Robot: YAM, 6 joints.
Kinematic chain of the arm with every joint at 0, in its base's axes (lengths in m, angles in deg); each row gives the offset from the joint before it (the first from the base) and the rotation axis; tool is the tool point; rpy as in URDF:
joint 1: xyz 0 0 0.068 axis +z
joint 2: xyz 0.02 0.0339 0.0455 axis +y
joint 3: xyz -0.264 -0.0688 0 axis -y
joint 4: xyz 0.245 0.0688 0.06 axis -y
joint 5: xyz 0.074 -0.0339 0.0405 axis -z
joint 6: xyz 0.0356 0 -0.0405 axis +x
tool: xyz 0 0 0 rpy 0 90 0
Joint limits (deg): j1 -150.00..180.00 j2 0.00..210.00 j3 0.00..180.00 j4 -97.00..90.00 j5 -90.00..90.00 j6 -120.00..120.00
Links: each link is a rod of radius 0.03 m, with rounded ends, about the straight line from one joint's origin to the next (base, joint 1, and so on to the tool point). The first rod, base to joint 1, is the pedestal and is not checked.
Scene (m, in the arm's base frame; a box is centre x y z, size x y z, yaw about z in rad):
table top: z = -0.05
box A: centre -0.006 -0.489 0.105 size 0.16 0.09 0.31 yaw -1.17
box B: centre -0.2 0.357 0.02 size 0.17 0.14 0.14 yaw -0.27
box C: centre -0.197 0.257 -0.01 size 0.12 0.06 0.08 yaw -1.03
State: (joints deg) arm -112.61 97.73 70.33 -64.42 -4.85 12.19
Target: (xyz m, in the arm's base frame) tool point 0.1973 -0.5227 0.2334
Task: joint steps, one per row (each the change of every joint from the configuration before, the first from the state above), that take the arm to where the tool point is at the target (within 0.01 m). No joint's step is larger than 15 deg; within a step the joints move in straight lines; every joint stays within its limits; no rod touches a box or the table.
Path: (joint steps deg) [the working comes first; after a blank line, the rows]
Joints at the target: -69.70 137.98 125.32 -21.65 -5.98 12.19
Straight joint move there: touches box A.

1: 1.73 0.56 14.43 6.71 5.41 -1.08
2: 1.74 0.55 14.43 6.71 5.41 -1.08
3: 1.73 0.56 14.44 6.71 5.41 -1.08
4: 1.73 0.56 14.43 6.71 5.41 -1.08
5: 12.00 12.67 -0.92 5.31 -7.59 1.44
6: 11.99 12.68 -0.91 5.31 -7.59 1.44
7: 11.99 12.67 -0.91 5.31 -7.59 1.44

